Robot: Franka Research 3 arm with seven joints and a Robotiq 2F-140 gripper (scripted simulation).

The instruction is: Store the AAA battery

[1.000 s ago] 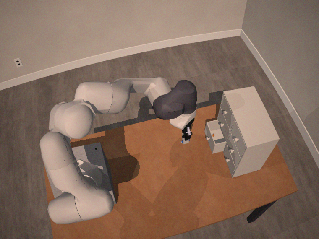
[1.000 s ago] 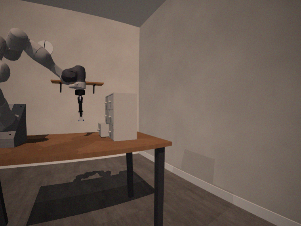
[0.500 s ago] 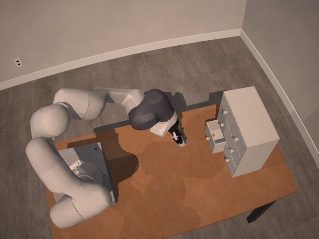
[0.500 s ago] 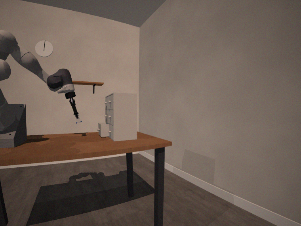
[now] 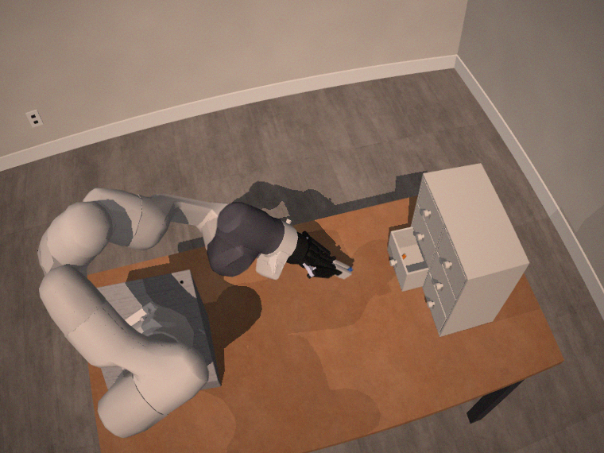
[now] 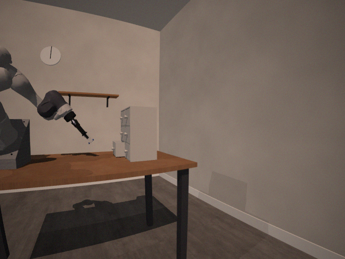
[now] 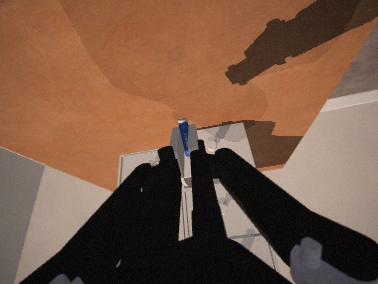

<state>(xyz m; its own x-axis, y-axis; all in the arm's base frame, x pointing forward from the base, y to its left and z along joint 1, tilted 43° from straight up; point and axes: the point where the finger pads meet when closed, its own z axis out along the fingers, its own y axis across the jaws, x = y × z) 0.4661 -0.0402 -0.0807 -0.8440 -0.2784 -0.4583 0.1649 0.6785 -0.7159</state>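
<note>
Right now the orange battery is 210 mm ahead of my hand, 120 mm below it and 20 mm to the left of it. Round my hand: blue AAA battery: 20 mm below, 20 mm ahead.
</note>
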